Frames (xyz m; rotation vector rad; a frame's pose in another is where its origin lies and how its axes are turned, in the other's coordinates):
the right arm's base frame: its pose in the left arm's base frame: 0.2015 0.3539 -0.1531 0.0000 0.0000 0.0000
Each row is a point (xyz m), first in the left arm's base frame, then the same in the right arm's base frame.
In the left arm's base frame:
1: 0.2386 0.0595 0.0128
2: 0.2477 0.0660 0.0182
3: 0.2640 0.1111 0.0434
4: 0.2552 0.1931 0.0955
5: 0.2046 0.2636 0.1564
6: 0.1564 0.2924 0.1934
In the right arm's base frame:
1: 0.0371 -0.2944 0.1659
2: 0.0462 -0.2879 0.1713
3: 0.0625 -0.2428 0.1965
4: 0.0537 -0.1608 0.2486
5: 0.0031 -0.0903 0.3095
6: -0.0451 -0.0615 0.3465

